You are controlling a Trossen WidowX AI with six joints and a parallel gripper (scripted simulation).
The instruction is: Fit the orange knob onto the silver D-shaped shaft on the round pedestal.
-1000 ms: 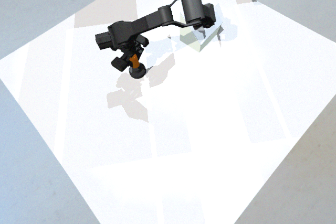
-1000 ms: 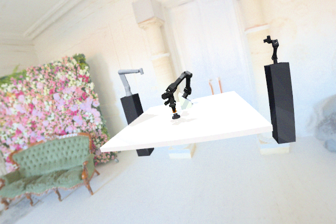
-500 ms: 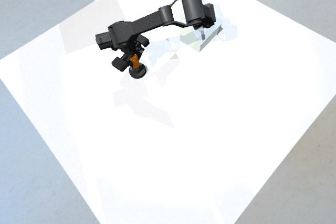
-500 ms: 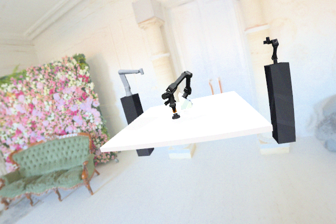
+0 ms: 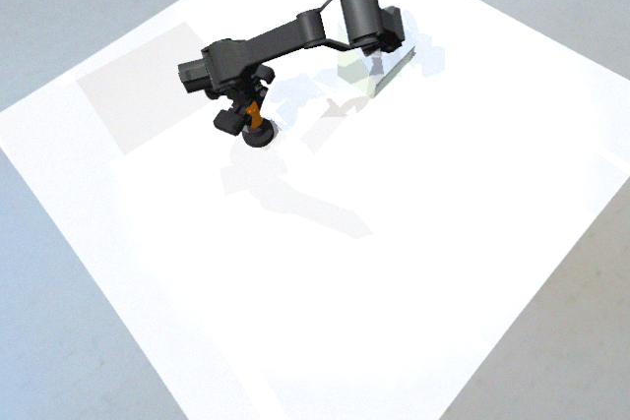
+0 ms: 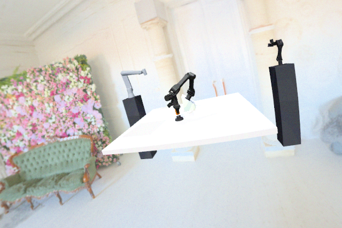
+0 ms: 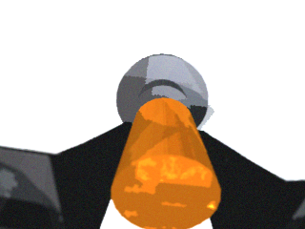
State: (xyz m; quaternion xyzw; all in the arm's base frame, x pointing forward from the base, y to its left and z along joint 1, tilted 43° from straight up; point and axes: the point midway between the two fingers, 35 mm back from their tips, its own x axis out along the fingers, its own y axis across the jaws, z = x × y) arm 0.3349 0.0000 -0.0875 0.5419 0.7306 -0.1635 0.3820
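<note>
Now: the orange knob 30 mm above my gripper tip. From my gripper tip the other things lie so: dark round pedestal (40 mm below).
</note>
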